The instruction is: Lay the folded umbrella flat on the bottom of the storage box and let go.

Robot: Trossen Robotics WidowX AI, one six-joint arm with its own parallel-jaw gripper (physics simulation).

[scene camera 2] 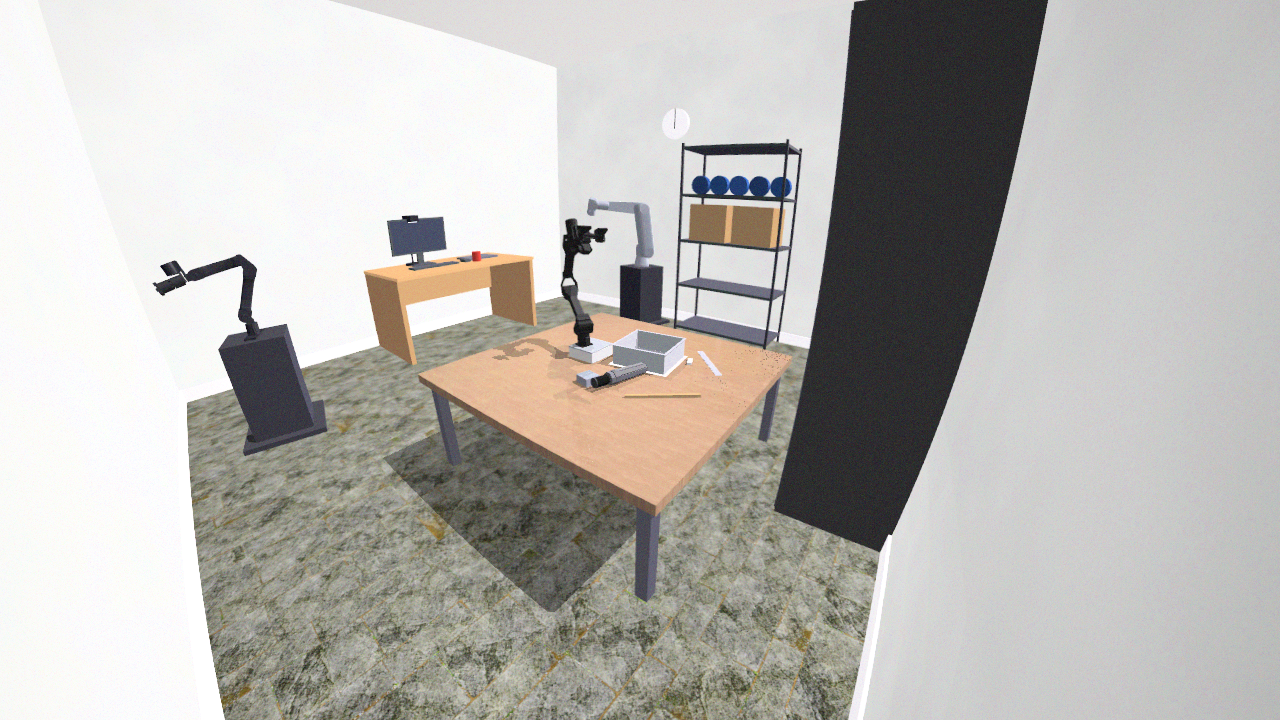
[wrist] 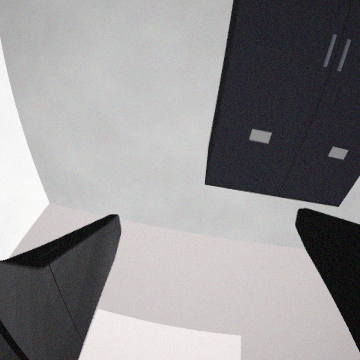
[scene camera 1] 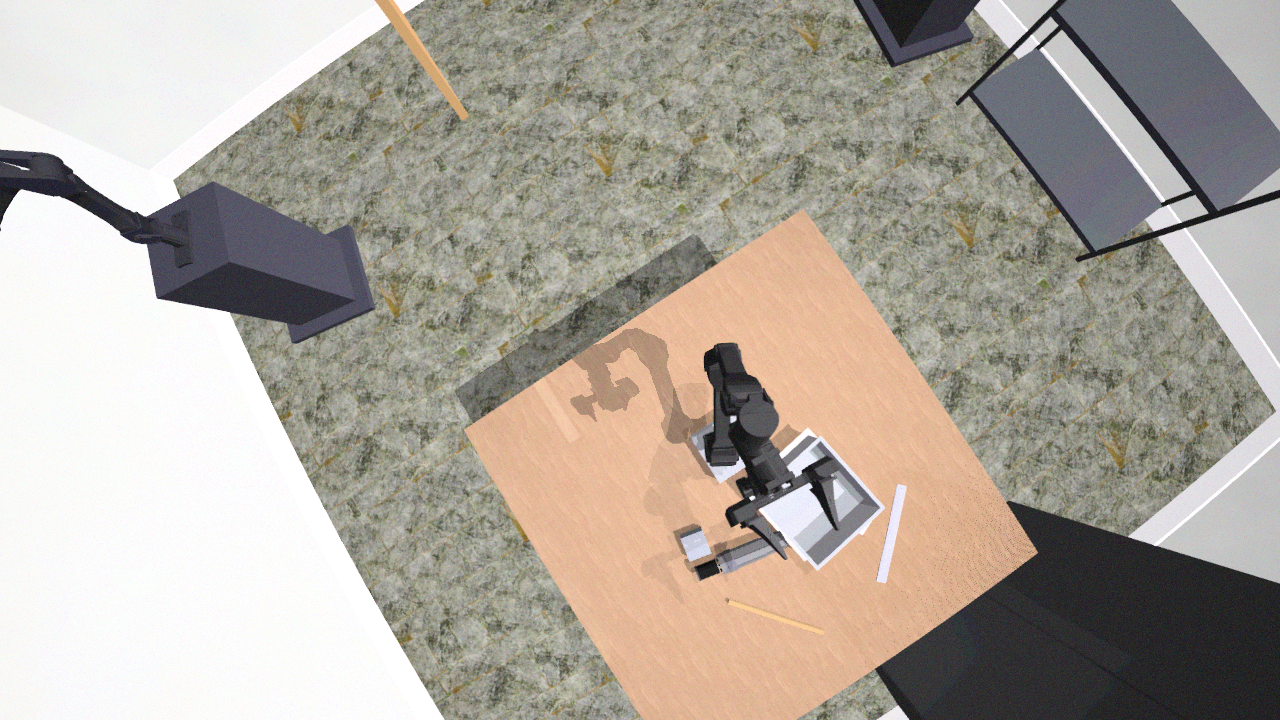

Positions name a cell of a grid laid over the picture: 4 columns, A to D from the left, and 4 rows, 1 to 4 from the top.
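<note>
In scene camera 1 I see my gripper (scene camera 1: C4), which is open and holds nothing. A white storage box (scene camera 1: C3) rests on the table, and a folded umbrella (scene camera 1: C4) rests on the table too. My gripper is also visible in scene camera 2 (scene camera 2: B2), and the white storage box is visible in scene camera 2 (scene camera 2: C2) as well. I see my gripper in the wrist view (wrist: C3) too. The white storage box is out of frame in the wrist view, and the folded umbrella is out of frame in the wrist view.
</note>
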